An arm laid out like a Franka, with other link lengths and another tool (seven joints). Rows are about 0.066 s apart.
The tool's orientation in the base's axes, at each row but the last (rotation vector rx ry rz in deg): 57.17 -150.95 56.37; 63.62 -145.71 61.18; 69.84 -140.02 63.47; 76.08 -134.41 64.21; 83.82 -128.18 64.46; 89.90 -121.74 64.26; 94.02 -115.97 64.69; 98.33 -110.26 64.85
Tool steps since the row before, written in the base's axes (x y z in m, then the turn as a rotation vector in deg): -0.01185 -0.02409 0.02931 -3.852 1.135 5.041; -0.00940 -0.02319 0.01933 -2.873 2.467 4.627; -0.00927 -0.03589 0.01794 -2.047 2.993 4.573; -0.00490 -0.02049 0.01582 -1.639 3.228 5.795; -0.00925 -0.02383 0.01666 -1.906 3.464 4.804; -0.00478 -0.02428 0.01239 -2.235 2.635 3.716; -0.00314 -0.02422 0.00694 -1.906 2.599 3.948; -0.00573 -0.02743 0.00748 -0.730 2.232 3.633
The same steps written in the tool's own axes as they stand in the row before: 0.03244 -0.02139 -0.00837 4.144 0.445 -4.916; 0.02790 -0.01488 0.00033 2.515 0.614 -5.389; 0.03613 -0.01635 0.01108 1.640 0.222 -5.597; 0.02410 -0.01025 0.00289 1.897 -0.659 -6.531; 0.02991 -0.00467 0.00383 1.298 0.084 -6.084; 0.02621 -0.00366 0.00809 1.322 0.744 -4.842; 0.02217 -0.00068 0.01235 1.400 0.350 -4.888; 0.02521 0.00388 0.01381 1.168 -0.634 -4.117
